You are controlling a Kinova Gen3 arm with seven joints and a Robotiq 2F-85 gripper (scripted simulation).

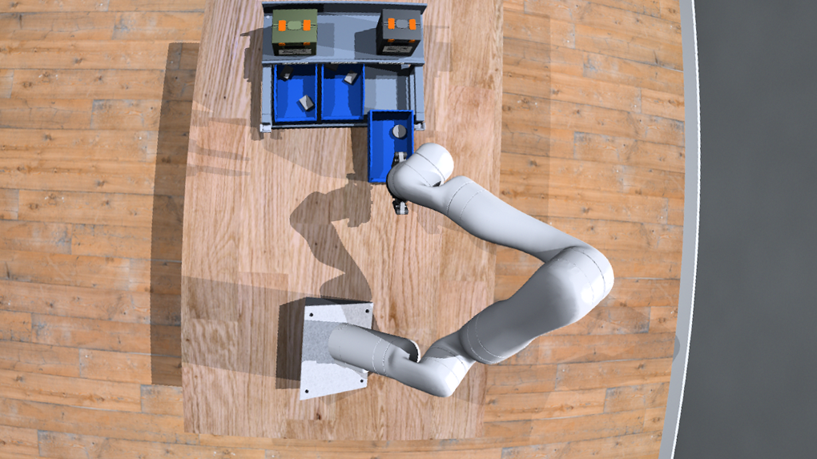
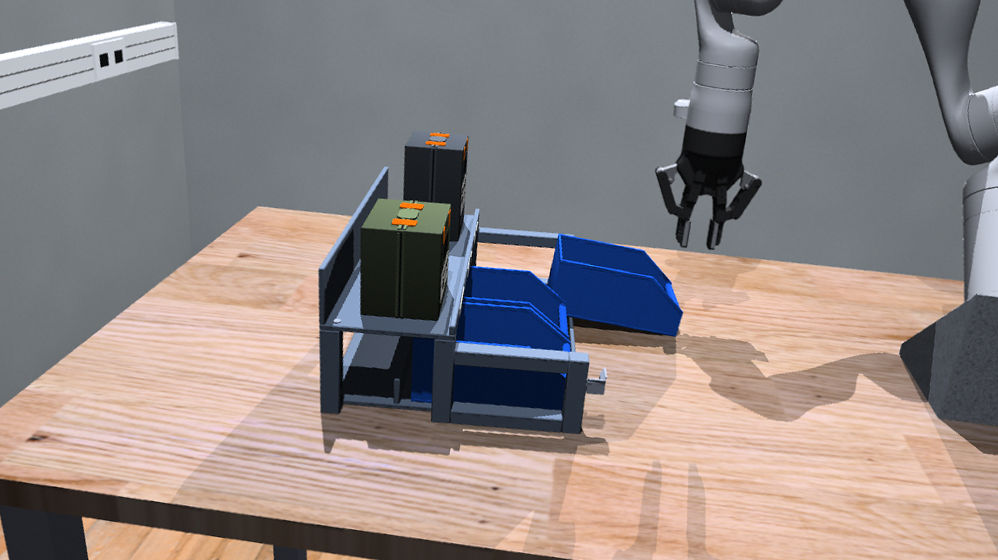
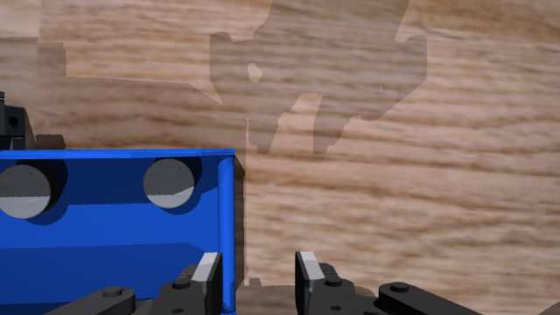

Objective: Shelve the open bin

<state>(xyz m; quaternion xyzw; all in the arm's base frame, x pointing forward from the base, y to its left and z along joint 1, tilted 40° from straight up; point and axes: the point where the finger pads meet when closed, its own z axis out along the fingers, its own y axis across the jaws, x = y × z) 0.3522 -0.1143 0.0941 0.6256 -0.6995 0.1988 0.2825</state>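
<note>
Right now the round grey part is 140 mm ahead of my hand, 100 mm below it and 30 mm to the right of it. The rest, counted from my hand: green box: 360 mm ahead, 200 mm to the left, 20 mm above; then dark box: 340 mm ahead, 40 mm above, 30 mm to the right; then shelf: 290 mm ahead, 100 mm to the left, 60 mm below.
</note>
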